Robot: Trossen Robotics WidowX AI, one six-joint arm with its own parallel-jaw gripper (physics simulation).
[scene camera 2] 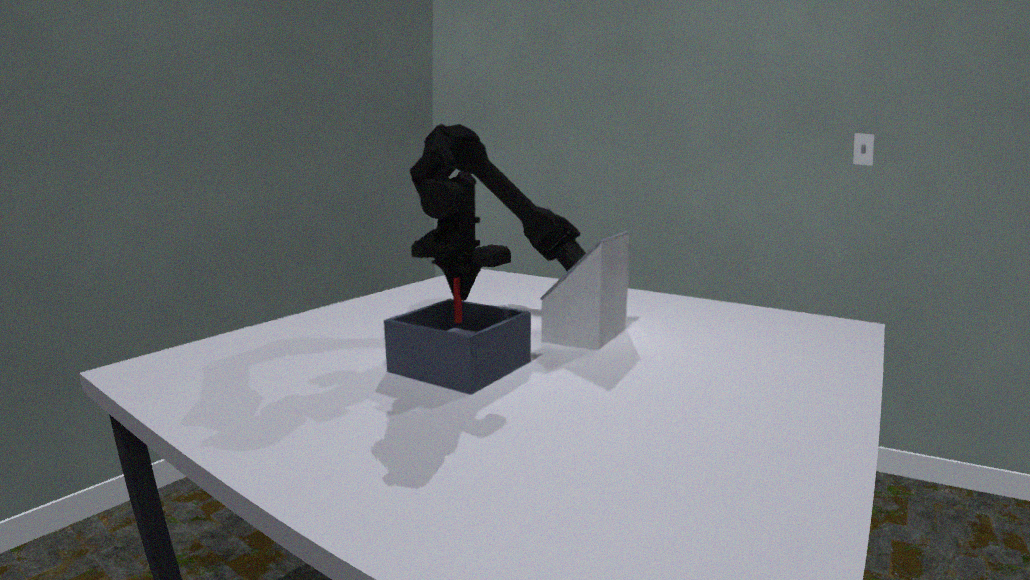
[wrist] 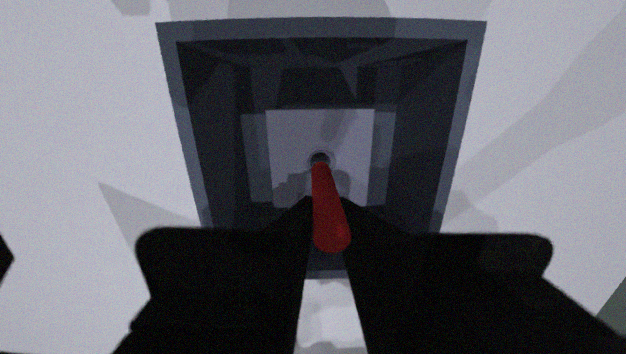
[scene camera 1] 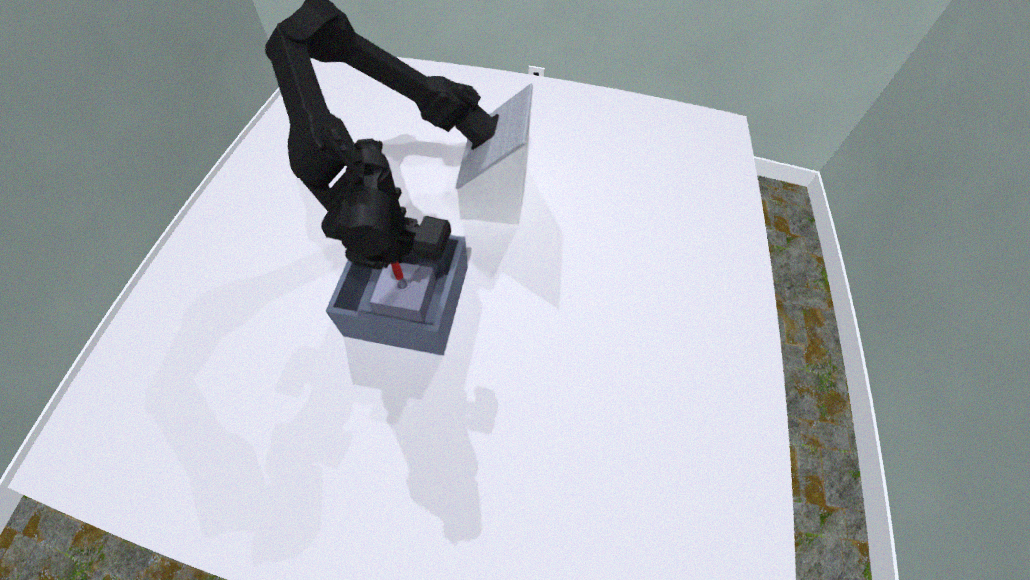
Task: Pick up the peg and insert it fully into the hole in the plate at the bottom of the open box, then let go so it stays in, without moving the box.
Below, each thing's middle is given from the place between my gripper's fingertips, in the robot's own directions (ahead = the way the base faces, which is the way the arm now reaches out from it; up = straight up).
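The blue-grey box [scene camera 2: 418, 346] is 80 mm below my hand, and there's the red peg [wrist: 331, 234], which is 10 mm ahead of my hand.
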